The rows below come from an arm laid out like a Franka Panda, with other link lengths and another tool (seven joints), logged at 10 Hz.
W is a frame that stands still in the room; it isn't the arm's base.
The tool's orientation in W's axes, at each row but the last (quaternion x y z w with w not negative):
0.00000 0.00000 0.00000 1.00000
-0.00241 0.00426 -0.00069 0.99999
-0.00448 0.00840 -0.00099 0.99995
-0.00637 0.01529 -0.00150 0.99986
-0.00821 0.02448 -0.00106 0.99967
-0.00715 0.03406 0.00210 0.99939
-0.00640 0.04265 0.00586 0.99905
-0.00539 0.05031 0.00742 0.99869
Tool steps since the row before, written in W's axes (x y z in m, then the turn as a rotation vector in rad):
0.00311 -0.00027 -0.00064 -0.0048 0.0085 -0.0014
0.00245 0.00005 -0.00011 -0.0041 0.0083 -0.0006
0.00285 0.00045 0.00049 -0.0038 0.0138 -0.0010
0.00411 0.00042 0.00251 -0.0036 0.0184 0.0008
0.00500 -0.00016 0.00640 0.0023 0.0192 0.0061
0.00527 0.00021 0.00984 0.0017 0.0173 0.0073
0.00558 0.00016 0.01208 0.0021 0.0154 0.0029
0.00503 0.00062 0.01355 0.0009 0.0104 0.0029
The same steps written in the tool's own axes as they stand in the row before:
0.00311 -0.00027 -0.00064 -0.0048 0.0085 -0.0014
0.00245 0.00005 -0.00009 -0.0041 0.0083 -0.0006
0.00284 0.00045 0.00054 -0.0038 0.0138 -0.0009
0.00403 0.00040 0.00264 -0.0037 0.0184 0.0009
0.00468 -0.00026 0.00663 0.0020 0.0191 0.0065
0.00459 0.00005 0.01018 0.0013 0.0172 0.0076
0.00453 -0.00006 0.01251 0.0020 0.0153 0.0033
0.00365 0.00041 0.01399 0.0008 0.0104 0.0031

